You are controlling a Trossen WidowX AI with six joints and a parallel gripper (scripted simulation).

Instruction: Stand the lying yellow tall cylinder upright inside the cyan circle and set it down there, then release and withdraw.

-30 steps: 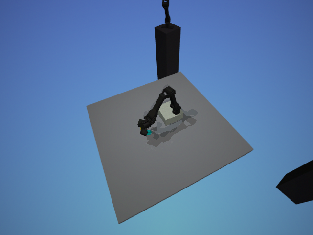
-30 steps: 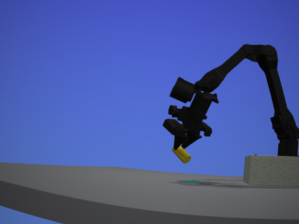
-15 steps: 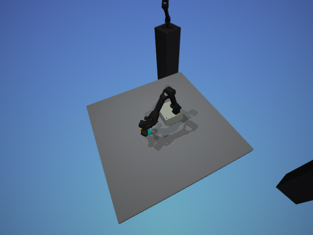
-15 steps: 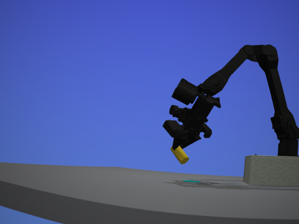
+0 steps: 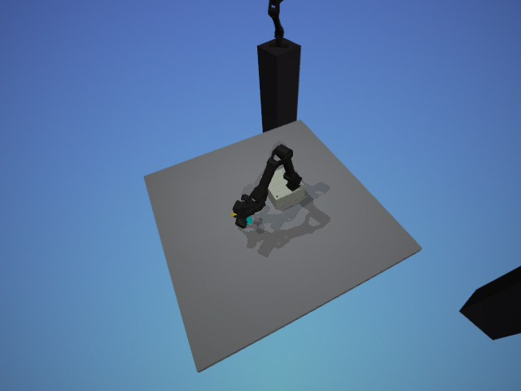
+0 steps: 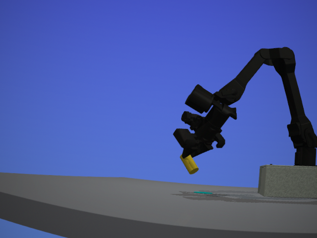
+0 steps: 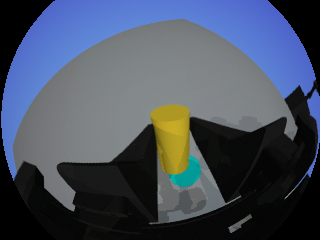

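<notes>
My gripper tip is now 6 cm past the cyan circle, 2 cm to the right of it and 11 cm above it. Also, from my gripper tip: yellow cylinder (1 cm behind, 1 cm to the left, 2 cm below).
</notes>
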